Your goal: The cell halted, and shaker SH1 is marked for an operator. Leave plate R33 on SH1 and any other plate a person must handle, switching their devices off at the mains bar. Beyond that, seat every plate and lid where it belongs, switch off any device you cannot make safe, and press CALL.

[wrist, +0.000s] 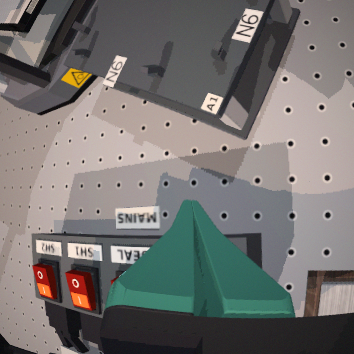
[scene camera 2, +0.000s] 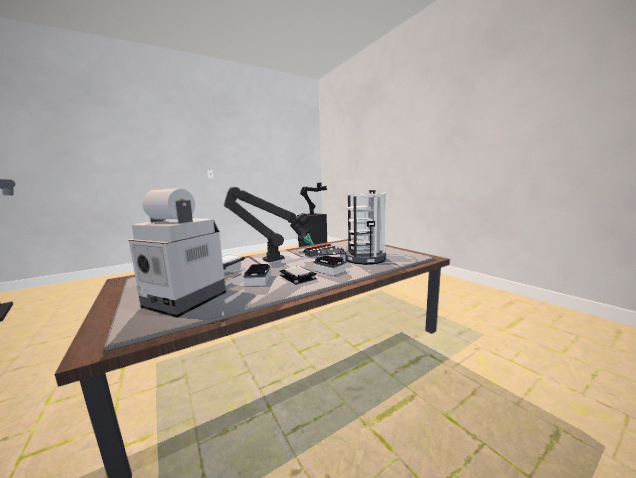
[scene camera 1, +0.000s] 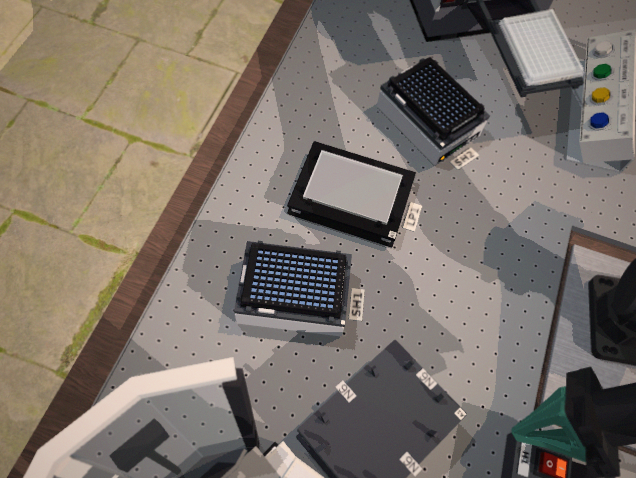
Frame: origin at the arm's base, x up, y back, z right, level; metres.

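Seen in the pictures: gripper, between the fingertips: (wrist: 188, 209) (scene camera 2: 313, 245) (scene camera 1: 513, 434); arm's base, origin of its link: (scene camera 2: 273, 259) (scene camera 1: 621, 322).
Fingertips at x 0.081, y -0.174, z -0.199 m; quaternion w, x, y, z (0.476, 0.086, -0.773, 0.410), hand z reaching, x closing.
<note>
Offsets run from my fingertips to a thing's top centre. "*": to the spot under its first point.
Shaker SH1 {* dx -0.028, dy -0.282, dz +0.094 m} (scene camera 1: 287, 319) bears a black plate {dx -0.008, dy -0.282, dz +0.145 m} (scene camera 1: 295, 280) with blue wells. Shaker SH2 {* dx -0.042, dy -0.156, dz +0.444 m} (scene camera 1: 411, 125) bears another black plate {dx -0.008, dy -0.127, dz +0.485 m} (scene camera 1: 437, 95). A pale flat piece {dx -0.041, dy -0.228, dz +0.318 m} (scene camera 1: 354, 185) lies on black holder LP1 {dx -0.039, dy -0.228, dz +0.319 m} (scene camera 1: 339, 226). A white plate {dx +0.042, dy +0.014, dz +0.574 m} (scene camera 1: 542, 48) sits on a dark support at the upper right. My gripper (scene camera 1: 515, 429) (wrist: 188, 209) is shut and empty, its green fingers over the mains bar {* dx -0.057, dy +0.026, dz +0.014 m} (wrist: 254, 246). They hide the H1 switch and most of the SEAL switch in the wrist view. The SH2 switch {* dx -0.027, dy +0.039, dz -0.162 m} (wrist: 45, 281) and SH1 switch {* dx -0.027, dy +0.045, dz -0.115 m} (wrist: 80, 290) show orange I halves. The blue CALL button {* dx -0.008, dy +0.119, dz +0.486 m} (scene camera 1: 599, 120) is on the panel.
Dark nest N6 {dx -0.002, dy -0.147, dz -0.010 m} (scene camera 1: 380, 411) (wrist: 150, 45) stands beyond the mains bar. The carousel {* dx -0.047, dy -0.357, dz -0.081 m} (scene camera 2: 366, 259) stands at the table's far end, the large white device {* dx +0.118, dy -0.224, dz +0.847 m} (scene camera 2: 179, 262) at the near end. The button panel {dx +0.006, dy +0.149, dz +0.563 m} (scene camera 1: 606, 146) is at the right in scene camera 1.
</note>
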